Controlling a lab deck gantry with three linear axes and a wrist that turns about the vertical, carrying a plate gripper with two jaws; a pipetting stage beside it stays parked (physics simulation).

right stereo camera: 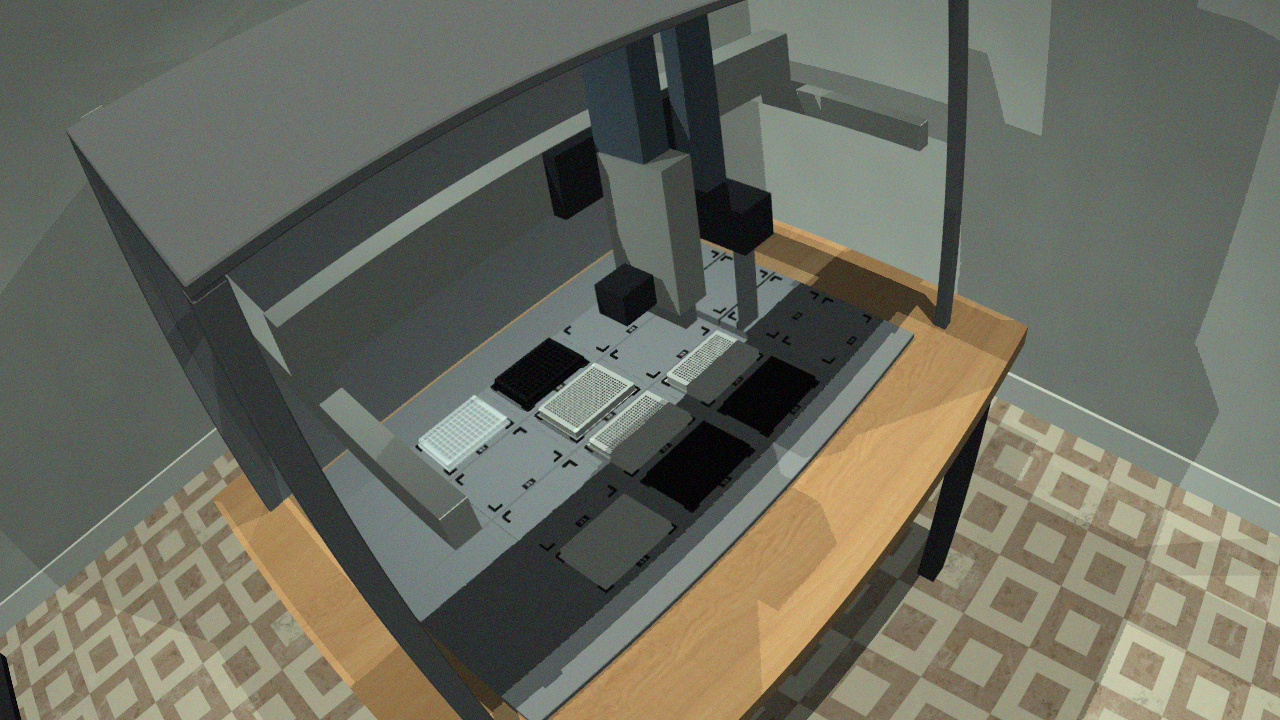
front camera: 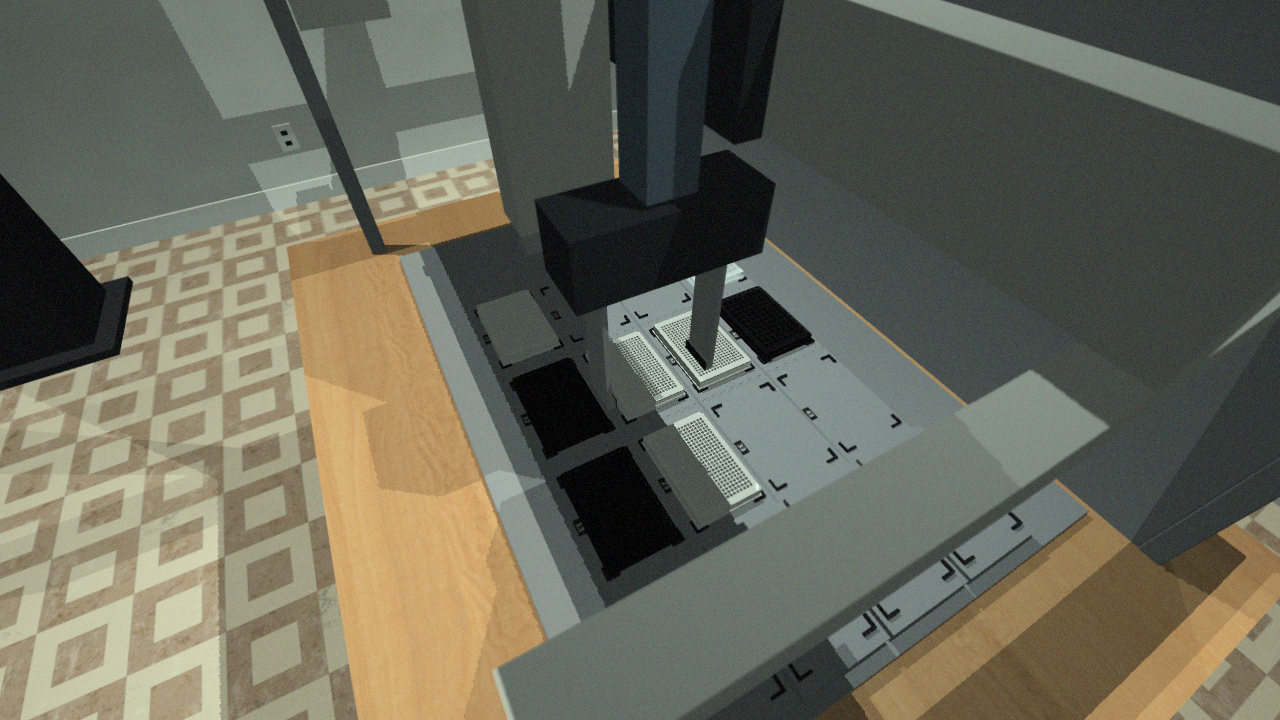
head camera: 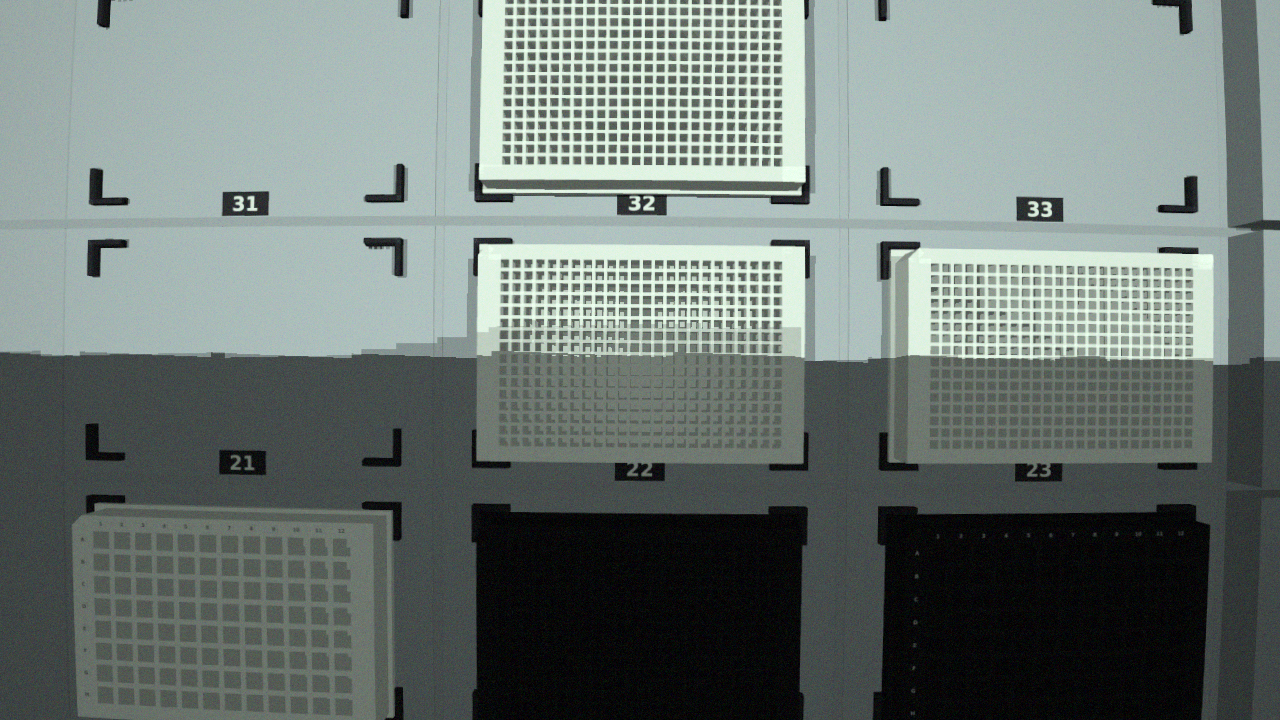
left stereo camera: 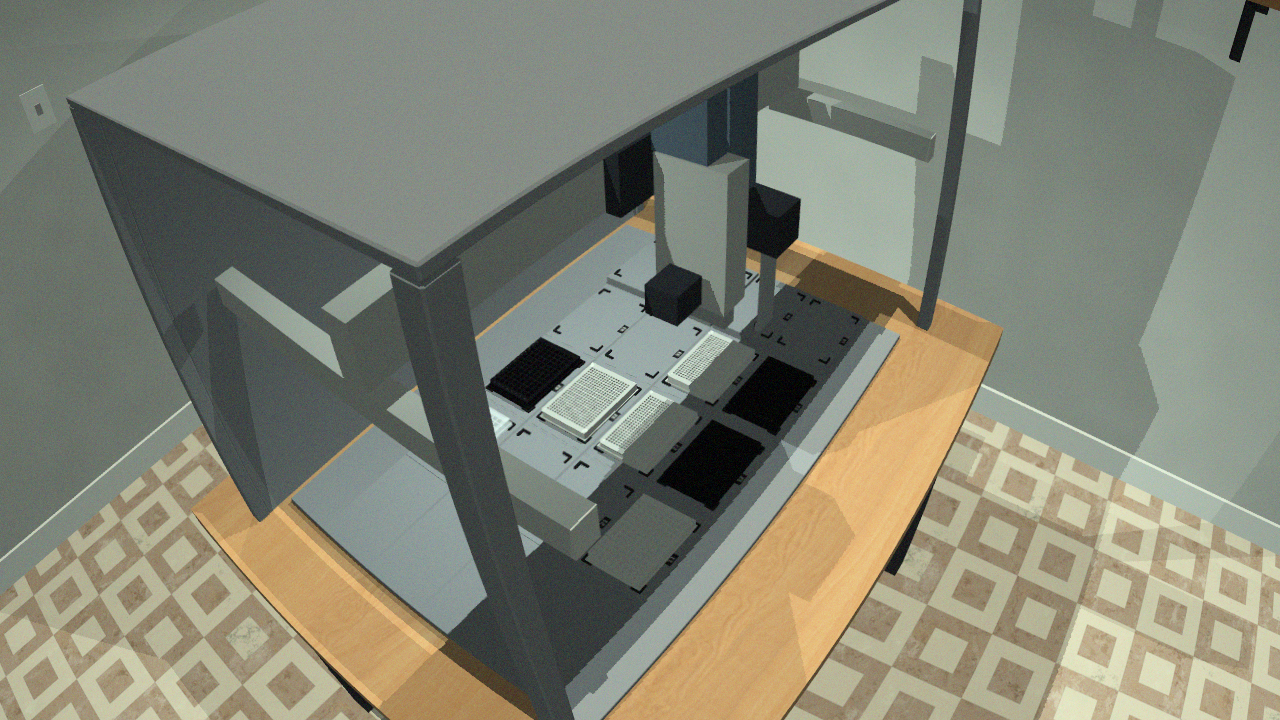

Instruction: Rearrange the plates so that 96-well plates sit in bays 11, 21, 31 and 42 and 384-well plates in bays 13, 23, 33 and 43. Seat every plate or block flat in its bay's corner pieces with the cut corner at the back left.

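Where they show: gripper, fingertip midpoint: (right stereo camera: 717,308) (front camera: 652,375); robot's base, link origin: (right stereo camera: 606,590) (front camera: 476,312) (head camera: 104,701) (left stereo camera: 639,591).
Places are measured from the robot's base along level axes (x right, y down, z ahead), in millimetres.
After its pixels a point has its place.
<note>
My gripper (front camera: 659,385) {y -158, x -103, z 359 mm} is open and empty, high above the deck; in the stereo views one jaw shows and the other is hidden. White 384-well plates sit in bay 22 (head camera: 640,402) {y -14, x -132, z 228 mm} (left stereo camera: 648,431) {y -14, x -145, z 221 mm}, bay 23 (head camera: 1060,402) {y -14, x -132, z 390 mm} (right stereo camera: 713,365) {y -14, x -145, z 387 mm} and bay 32 (head camera: 642,89) {y -14, x -251, z 228 mm} (right stereo camera: 586,398) {y -14, x -253, z 226 mm}. A white 96-well plate (head camera: 221,617) {y -14, x -45, z 65 mm} (right stereo camera: 615,541) {y -8, x -41, z 62 mm} sits in bay 11, and another white plate (right stereo camera: 462,432) {y -12, x -360, z 62 mm} in bay 41. Black plates sit in bay 12 (head camera: 638,617) {y -14, x -50, z 228 mm} (front camera: 559,404) {y -15, x -40, z 237 mm}, bay 13 (head camera: 1042,626) {y -12, x -44, z 387 mm} (front camera: 617,510) {y -14, x -38, z 401 mm} and bay 42 (front camera: 765,322) {y -13, x -362, z 238 mm} (right stereo camera: 539,371) {y -11, x -360, z 227 mm}. Labels on bay 13's plate run 1 to 12; wells in bay 12 are too dark to tell.
The parked pipetting stage (left stereo camera: 698,232) (right stereo camera: 646,232) stands beside the gripper. A grey beam (front camera: 805,555) {y -400, x 1, z 620 mm} crosses the front camera's view. Bays 21, 31, 33 and 43 hold no plate. A shadow covers the front row and part of the second.
</note>
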